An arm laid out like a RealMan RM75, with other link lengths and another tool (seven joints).
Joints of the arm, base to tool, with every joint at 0 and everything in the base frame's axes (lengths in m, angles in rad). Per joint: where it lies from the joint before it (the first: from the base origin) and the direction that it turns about. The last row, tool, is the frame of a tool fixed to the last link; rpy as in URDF.
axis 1: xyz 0 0 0.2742 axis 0 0 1
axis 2: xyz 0 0 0 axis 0 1 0
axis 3: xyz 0 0 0.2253 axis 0 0 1
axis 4: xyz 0 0 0 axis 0 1 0
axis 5: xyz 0 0 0.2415 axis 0 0 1
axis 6: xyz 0 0 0 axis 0 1 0
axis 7: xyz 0 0 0.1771 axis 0 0 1
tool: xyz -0.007 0.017 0.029 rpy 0.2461 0 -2.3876
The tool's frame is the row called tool.
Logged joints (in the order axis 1, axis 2, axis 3, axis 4, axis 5, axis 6, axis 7), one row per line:
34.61 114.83 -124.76 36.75 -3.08 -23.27 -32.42
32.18 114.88 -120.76 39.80 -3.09 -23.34 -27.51
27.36 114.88 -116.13 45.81 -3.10 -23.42 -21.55
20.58 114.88 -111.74 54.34 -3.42 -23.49 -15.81
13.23 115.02 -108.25 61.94 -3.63 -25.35 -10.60
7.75 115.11 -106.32 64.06 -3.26 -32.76 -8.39
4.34 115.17 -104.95 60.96 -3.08 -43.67 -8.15
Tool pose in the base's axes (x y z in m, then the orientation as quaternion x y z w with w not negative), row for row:
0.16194 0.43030 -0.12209 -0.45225 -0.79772 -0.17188 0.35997
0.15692 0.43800 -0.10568 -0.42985 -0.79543 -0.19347 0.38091
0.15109 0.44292 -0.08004 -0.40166 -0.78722 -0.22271 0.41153
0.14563 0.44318 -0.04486 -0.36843 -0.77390 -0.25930 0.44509
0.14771 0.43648 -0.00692 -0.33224 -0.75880 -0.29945 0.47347
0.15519 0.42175 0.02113 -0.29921 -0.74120 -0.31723 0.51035
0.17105 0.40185 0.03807 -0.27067 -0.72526 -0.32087 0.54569
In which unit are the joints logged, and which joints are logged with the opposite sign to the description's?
The joints are logged in degrees. Opposite sign: axis 4, axis 7.
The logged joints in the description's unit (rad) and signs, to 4 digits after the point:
0.6041 2.0042 -2.1775 -0.6414 -0.0538 -0.4061 0.5658
0.5616 2.0050 -2.1077 -0.6946 -0.0539 -0.4074 0.4801
0.4775 2.0050 -2.0269 -0.7995 -0.0541 -0.4088 0.3761
0.3592 2.0050 -1.9502 -0.9484 -0.0597 -0.4100 0.2759
0.2309 2.0075 -1.8893 -1.0811 -0.0634 -0.4424 0.1850
0.1353 2.0090 -1.8556 -1.1181 -0.0569 -0.5718 0.1464
0.0757 2.0101 -1.8317 -1.0640 -0.0538 -0.7622 0.1422

